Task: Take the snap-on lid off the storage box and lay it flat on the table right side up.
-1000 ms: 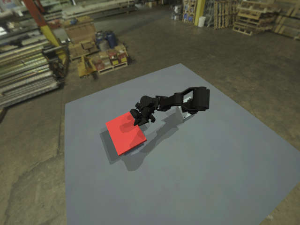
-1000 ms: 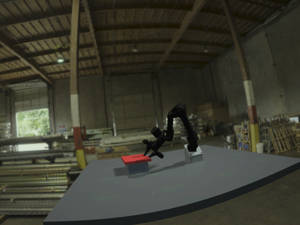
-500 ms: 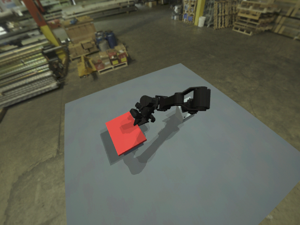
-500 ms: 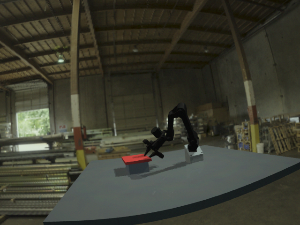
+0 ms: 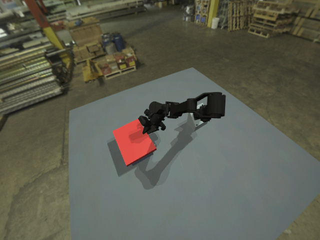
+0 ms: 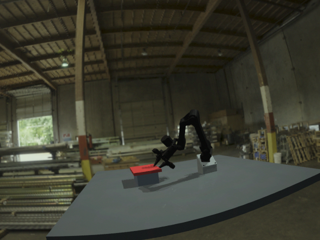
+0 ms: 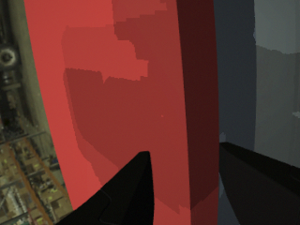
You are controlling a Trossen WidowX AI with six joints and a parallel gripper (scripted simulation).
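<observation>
The red lid lies 70 mm ahead of my gripper tip and 10 mm to the left of it. From my gripper tip the other things lie so: storage box: 70 mm ahead, 40 mm below, 10 mm to the left.
</observation>
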